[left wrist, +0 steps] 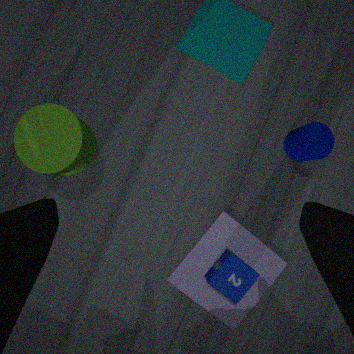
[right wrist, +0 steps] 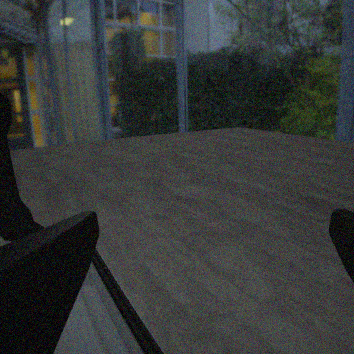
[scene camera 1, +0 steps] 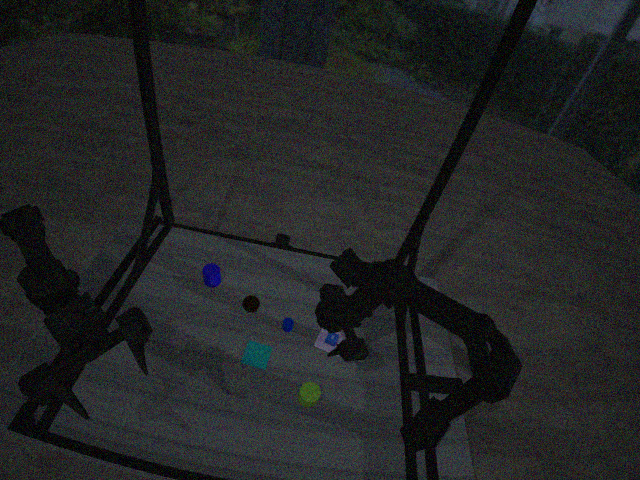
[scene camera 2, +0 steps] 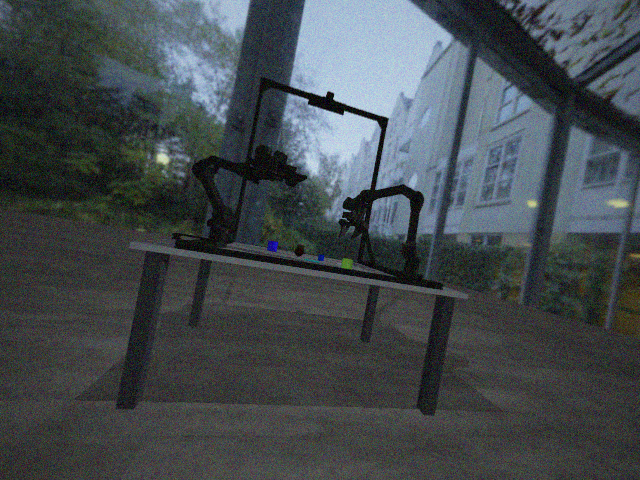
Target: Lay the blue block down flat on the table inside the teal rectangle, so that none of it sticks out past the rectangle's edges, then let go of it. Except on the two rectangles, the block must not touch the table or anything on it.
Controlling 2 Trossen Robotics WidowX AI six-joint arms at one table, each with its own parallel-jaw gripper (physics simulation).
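Places are measured from the left arm's base along level axes (x ahead, y left, z up), in metres.
Pixels of known places: left gripper, fingertip midpoint: [left wrist: 181,212] [scene camera 1: 323,338] [scene camera 2: 345,238]; right gripper, fingertip midpoint: [right wrist: 214,222] [scene camera 1: 117,395] [scene camera 2: 302,173]; left arm's base, origin of the base link: [scene camera 1: 417,436] [scene camera 2: 409,276]; right arm's base, origin of the base link: [scene camera 2: 216,241].
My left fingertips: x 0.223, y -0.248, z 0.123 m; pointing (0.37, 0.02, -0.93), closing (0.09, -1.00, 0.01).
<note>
Ahead of a thing's pixels: the offset from my left fingertips to its top centre. "spot": to the spot under its first point.
The blue block @[dy -0.060, dx -0.065, dz -0.123 m] [scene camera 1: 331,338] [left wrist: 232,277] stands on the pale pink rectangle @[spot: dy -0.059, dx -0.036, dz -0.142 m] [scene camera 1: 321,341] [left wrist: 192,275], inside its edges; a white "2" shows on its upper face in the left wrist view. The teal rectangle @[spot: dy -0.036, dx +0.154, dz -0.142 m] [scene camera 1: 256,354] [left wrist: 225,40] lies flat and bare, left of the pink one in scene camera 1. My left gripper [scene camera 2: 346,237] [left wrist: 181,212] is open and empty, above the table near the block; in scene camera 1 one of its fingers is hidden. My right gripper [scene camera 1: 117,395] [scene camera 2: 301,179] [right wrist: 214,222] is open and empty, high at the left, away from the block.
A lime cylinder @[dy +0.095, dx +0.033, dz -0.099 m] [scene camera 1: 309,393] [scene camera 2: 346,263] [left wrist: 48,139], a small blue cylinder @[dy -0.115, dx +0.058, dz -0.111 m] [scene camera 1: 287,324] [scene camera 2: 321,257] [left wrist: 309,142], a dark brown ball @[dy -0.188, dx +0.161, dz -0.092 m] [scene camera 1: 250,303] [scene camera 2: 299,250] and a larger blue cylinder @[dy -0.297, dx +0.280, dz -0.089 m] [scene camera 1: 211,275] [scene camera 2: 272,245] stand around the rectangles. Dark frame posts rise at the table's sides.
</note>
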